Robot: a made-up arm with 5 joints. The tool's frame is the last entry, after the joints. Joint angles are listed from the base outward.
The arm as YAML. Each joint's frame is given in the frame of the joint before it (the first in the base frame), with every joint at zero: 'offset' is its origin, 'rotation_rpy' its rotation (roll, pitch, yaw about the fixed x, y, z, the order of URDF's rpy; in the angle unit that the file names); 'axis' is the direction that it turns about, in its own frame. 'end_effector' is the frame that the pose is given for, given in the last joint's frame.
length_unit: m
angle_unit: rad
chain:
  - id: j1
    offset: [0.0, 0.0, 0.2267]
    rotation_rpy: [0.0, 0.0, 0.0]
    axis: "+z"
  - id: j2
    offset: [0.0, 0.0, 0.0]
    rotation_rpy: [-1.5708, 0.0, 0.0]
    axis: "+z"
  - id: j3
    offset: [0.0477, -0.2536, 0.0]
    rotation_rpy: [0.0, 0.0, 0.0]
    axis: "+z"
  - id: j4
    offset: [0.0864, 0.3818, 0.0]
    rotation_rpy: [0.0, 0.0, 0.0]
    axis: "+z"
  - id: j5
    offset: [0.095, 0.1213, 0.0]
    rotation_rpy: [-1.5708, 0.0, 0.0]
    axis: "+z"
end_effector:
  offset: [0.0, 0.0, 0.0]
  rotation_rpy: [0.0, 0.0, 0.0]
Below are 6 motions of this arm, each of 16 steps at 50 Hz.
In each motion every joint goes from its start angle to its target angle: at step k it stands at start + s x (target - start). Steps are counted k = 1, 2, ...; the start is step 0. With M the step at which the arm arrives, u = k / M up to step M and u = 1 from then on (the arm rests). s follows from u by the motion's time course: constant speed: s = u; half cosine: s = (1 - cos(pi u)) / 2; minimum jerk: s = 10 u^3 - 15 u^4 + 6 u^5.
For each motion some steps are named. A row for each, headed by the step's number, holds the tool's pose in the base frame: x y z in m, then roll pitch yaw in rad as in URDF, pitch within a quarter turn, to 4 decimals.
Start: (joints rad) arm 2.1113 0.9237 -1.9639 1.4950 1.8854
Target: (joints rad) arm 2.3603 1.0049 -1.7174 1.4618 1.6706
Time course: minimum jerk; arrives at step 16
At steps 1, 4, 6, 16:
1: -0.3276 0.5452 0.0718 2.7057 -0.1363 0.2572
4: -0.3371 0.5302 0.0567 2.6740 -0.1349 0.3061
6: -0.3513 0.5037 0.0317 2.6201 -0.1294 0.3881
16: -0.3845 0.3814 -0.0635 2.3948 -0.0679 0.7163

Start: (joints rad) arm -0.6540 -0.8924 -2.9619 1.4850 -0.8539
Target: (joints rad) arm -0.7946 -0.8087 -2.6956 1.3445 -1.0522
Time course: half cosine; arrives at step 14
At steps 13, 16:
13: -0.2251 0.2285 0.9080 0.9116 -0.4260 1.0878
16: -0.2233 0.2274 0.9090 0.9151 -0.4248 1.0832

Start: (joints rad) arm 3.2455 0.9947 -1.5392 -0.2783 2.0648
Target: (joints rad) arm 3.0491 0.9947 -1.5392 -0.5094 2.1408
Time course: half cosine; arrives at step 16
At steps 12, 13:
12: -0.6621 0.0423 0.0605 -2.1977 0.4688 1.1908
13: -0.6612 0.0503 0.0627 -2.1837 0.4771 1.1825

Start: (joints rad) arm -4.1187 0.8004 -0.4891 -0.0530 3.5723
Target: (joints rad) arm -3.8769 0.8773 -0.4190 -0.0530 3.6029
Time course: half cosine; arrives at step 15
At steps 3, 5, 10, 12, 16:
3: -0.1359 0.1917 -0.1643 -3.0248 -0.2466 -1.4021
5: -0.1366 0.1782 -0.1671 -3.0133 -0.2664 -1.3722
10: -0.1334 0.1362 -0.1747 -2.9739 -0.3298 -1.2774
12: -0.1307 0.1238 -0.1765 -2.9610 -0.3490 -1.2487
16: -0.1287 0.1164 -0.1774 -2.9529 -0.3609 -1.2311

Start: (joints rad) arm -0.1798 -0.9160 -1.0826 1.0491 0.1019
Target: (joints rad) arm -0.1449 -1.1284 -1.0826 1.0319 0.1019
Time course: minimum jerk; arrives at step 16
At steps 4, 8, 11, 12, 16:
4: 0.2793 -0.0497 0.6692 -2.9932 -0.9657 -0.3560
8: 0.2421 -0.0397 0.6926 -2.9603 -1.0550 -0.3701
11: 0.2105 -0.0321 0.7090 -2.9250 -1.1267 -0.3902
12: 0.2027 -0.0303 0.7126 -2.9150 -1.1437 -0.3966
16: 0.1922 -0.0280 0.7172 -2.9001 -1.1667 -0.4066

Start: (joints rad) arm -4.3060 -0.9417 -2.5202 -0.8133 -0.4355
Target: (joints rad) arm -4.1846 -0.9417 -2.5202 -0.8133 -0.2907
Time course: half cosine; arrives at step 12
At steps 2, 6, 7, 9, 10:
2: 0.2132 -0.4845 0.7150 -0.7238 0.9703 -1.9760
6: 0.2383 -0.4726 0.7150 -0.6498 1.0101 -1.8351
7: 0.2457 -0.4688 0.7150 -0.6256 1.0212 -1.7908
9: 0.2584 -0.4620 0.7150 -0.5810 1.0397 -1.7116
10: 0.2628 -0.4594 0.7150 -0.5644 1.0459 -1.6828

